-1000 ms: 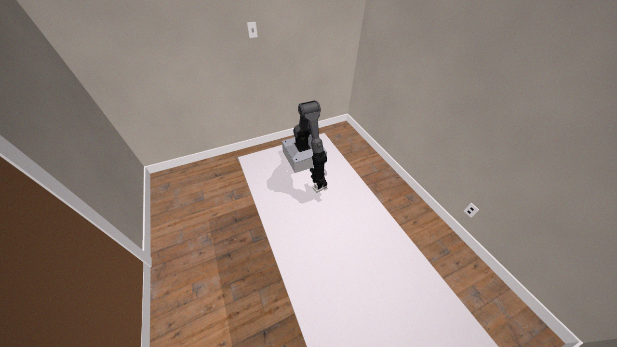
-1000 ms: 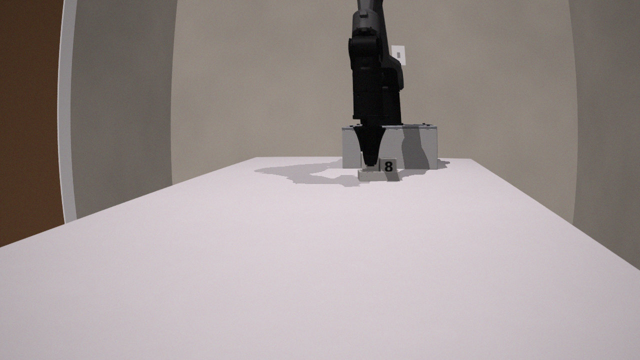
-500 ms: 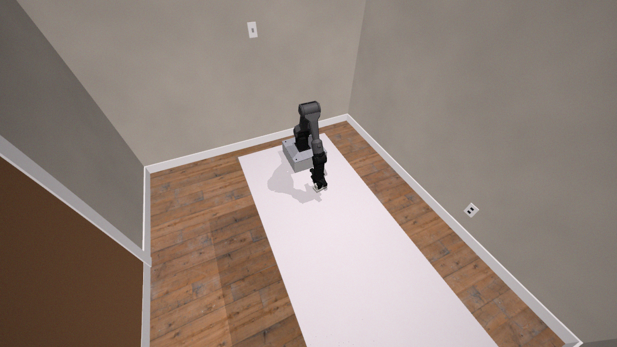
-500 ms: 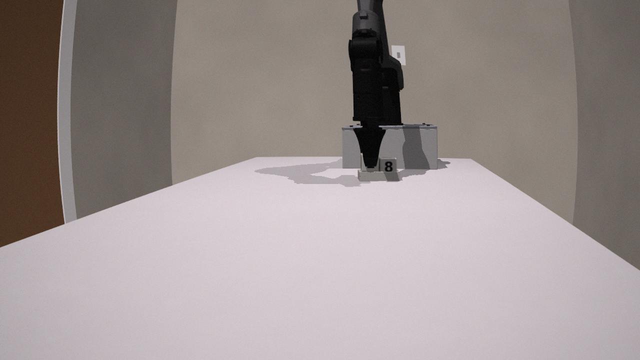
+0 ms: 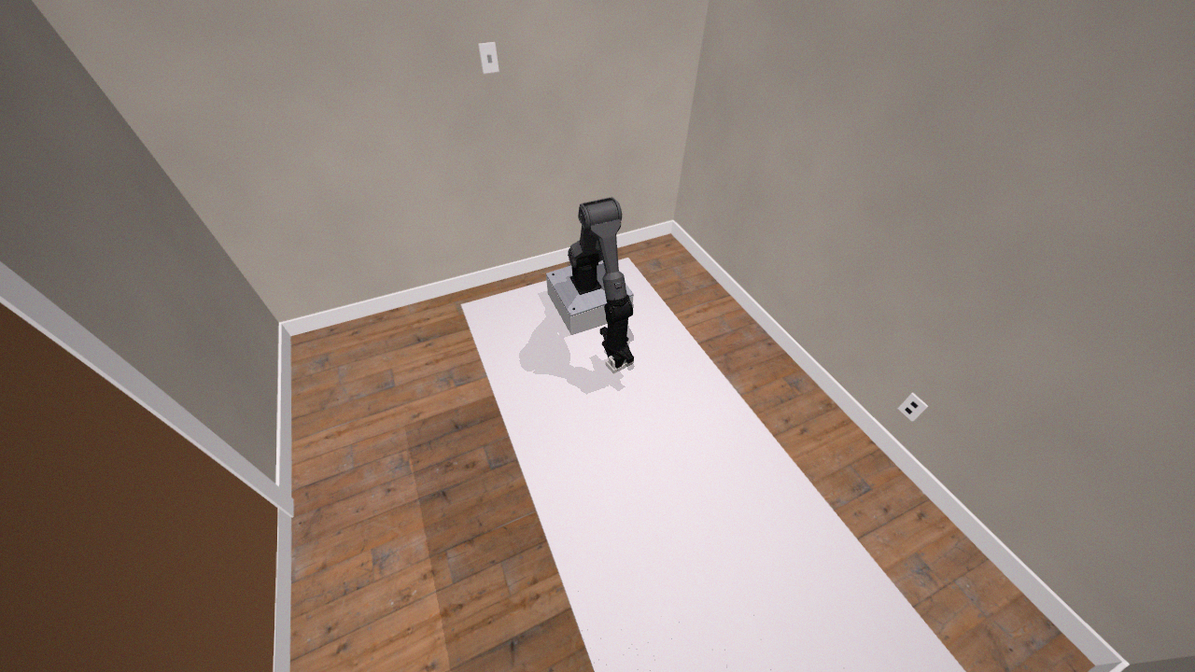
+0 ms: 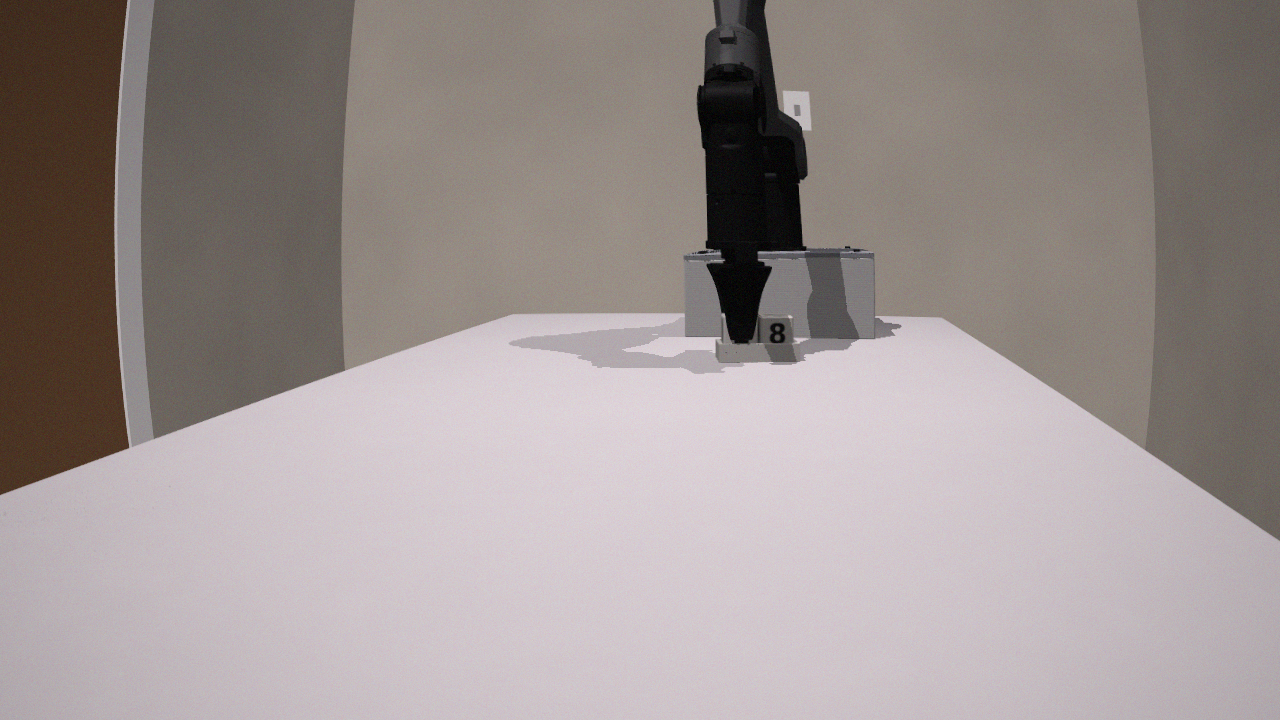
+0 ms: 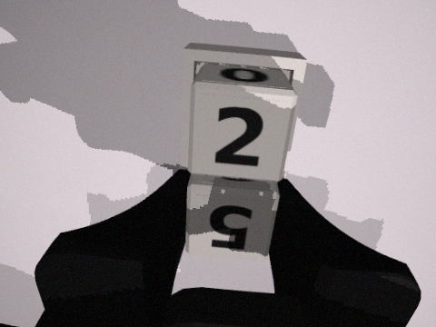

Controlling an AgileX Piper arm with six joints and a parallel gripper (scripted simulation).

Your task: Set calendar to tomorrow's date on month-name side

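Right now the grey calendar tray is 2 cm to the left of my hand and 2 cm below it.
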